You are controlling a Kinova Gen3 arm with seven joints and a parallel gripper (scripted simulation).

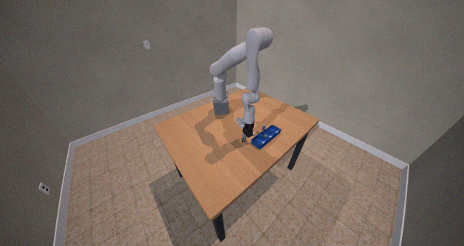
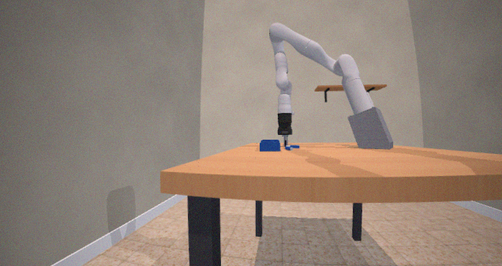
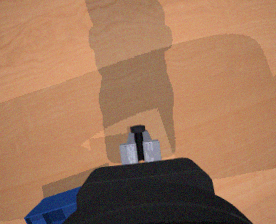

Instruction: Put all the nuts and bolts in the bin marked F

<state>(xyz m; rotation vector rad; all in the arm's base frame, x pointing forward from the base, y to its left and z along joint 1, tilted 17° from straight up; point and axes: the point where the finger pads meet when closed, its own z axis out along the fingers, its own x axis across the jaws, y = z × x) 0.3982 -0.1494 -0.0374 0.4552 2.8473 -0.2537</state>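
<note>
The blue two-compartment bin is 100 mm ahead of my hand and 140 mm to the left of it. The rest, counted from my hand: black bolt 10 mm to the right, 10 mm below.
</note>
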